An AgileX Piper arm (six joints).
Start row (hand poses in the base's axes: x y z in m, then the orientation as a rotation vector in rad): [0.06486 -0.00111 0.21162 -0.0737 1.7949 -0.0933]
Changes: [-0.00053 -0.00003 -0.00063 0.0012 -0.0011 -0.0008]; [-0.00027 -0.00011 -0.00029 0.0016 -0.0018 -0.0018]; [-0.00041 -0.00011 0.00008 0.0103 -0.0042 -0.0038]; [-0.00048 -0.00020 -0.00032 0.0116 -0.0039 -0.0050]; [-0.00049 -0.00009 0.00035 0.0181 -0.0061 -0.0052]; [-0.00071 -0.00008 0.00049 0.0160 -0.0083 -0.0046]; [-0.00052 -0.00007 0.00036 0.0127 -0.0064 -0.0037]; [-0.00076 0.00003 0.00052 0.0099 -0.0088 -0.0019]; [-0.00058 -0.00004 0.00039 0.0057 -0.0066 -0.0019]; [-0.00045 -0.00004 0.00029 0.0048 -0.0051 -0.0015]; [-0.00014 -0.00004 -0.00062 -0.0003 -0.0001 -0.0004]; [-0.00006 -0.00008 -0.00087 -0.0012 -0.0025 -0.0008]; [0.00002 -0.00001 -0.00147 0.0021 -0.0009 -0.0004]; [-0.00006 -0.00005 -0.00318 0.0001 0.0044 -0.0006]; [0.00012 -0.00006 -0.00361 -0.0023 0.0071 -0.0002]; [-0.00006 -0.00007 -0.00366 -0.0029 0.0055 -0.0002]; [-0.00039 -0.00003 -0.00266 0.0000 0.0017 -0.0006]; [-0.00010 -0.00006 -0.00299 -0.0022 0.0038 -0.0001]
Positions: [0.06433 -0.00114 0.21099 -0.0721 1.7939 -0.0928]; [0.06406 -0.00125 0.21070 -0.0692 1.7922 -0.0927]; [0.06365 -0.00136 0.21078 -0.0582 1.7885 -0.0863]; [0.06317 -0.00156 0.21046 -0.0452 1.7852 -0.0796]; [0.06268 -0.00165 0.21081 -0.0273 1.7798 -0.0672]; [0.06197 -0.00173 0.21130 -0.0114 1.7720 -0.0563]; [0.06145 -0.00180 0.21166 0.0012 1.7660 -0.0477]; [0.06069 -0.00177 0.21218 0.0103 1.7574 -0.0403]; [0.06011 -0.00181 0.21257 0.0162 1.7509 -0.0366]; [0.05966 -0.00185 0.21286 0.0211 1.7459 -0.0334]; [0.05952 -0.00189 0.21224 0.0212 1.7458 -0.0340]; [0.05946 -0.00197 0.21137 0.0211 1.7433 -0.0356]; [0.05948 -0.00198 0.20990 0.0230 1.7424 -0.0340]; [0.05942 -0.00203 0.20672 0.0235 1.7468 -0.0344]; [0.05954 -0.00209 0.20311 0.0219 1.7538 -0.0367]; [0.05948 -0.00216 0.19945 0.0199 1.7592 -0.0395]; [0.05909 -0.00219 0.19679 0.0204 1.7609 -0.0400]; [0.05899 -0.00225 0.19380 0.0188 1.7646 -0.0421]
